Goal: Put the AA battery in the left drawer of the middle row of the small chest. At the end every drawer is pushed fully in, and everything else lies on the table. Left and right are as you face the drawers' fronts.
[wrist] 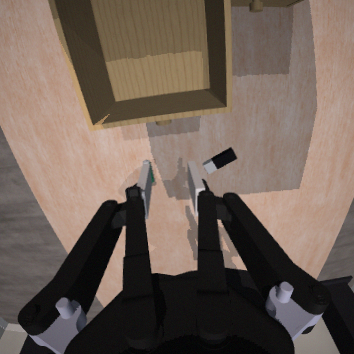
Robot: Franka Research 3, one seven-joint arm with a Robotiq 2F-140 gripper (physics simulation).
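The open drawer (160, 107) of the small chest juts out at the top of the wrist view. Its inside is empty where it shows, and its knob (163, 122) is below its front edge. My gripper (168, 173) is partly open, with nothing between its fingers, above the table in front of the drawer. A small green thing (152, 173) shows beside the left finger, which hides most of it; it may be the AA battery, but too little shows to be sure.
A small black block with a light grey end (223, 158) lies on the table (270, 125) to the right of the right finger. Another chest knob (256, 5) shows at the top right. The chest casts a shadow on the table. Grey floor shows beyond the table's left and right edges.
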